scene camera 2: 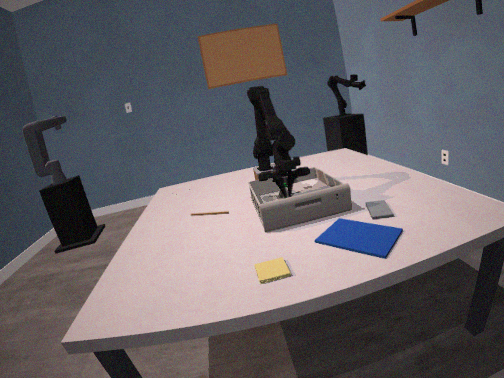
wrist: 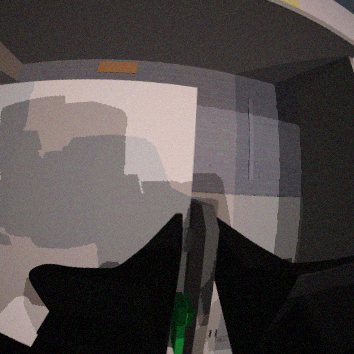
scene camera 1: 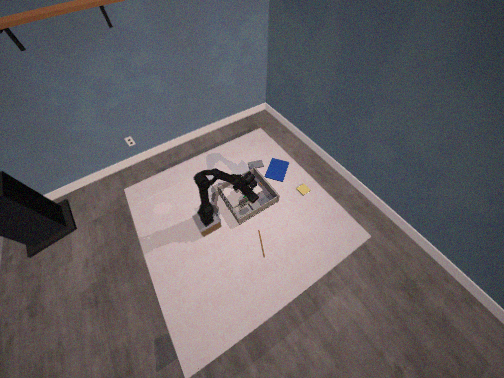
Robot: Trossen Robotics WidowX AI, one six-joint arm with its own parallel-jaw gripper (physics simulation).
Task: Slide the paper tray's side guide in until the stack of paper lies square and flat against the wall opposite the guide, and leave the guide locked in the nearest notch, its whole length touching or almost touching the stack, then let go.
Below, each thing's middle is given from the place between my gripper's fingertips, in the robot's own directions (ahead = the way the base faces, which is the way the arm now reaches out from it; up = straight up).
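Going by their middles, the side guide (wrist: pixel 190 314) is the nearest to my hand of the things named here; my hand is 50 mm past it and 10 mm to the right of it. The white paper stack (wrist: pixel 101 165) is 20 mm below my hand, 20 mm behind it and 90 mm to the left of it. Then there is the blue book (scene camera 2: pixel 376 240), which is 40 mm below my hand, 330 mm ahead of it and 70 mm to the left of it. By their middles, that book is the farthest from my hand of the things named here.
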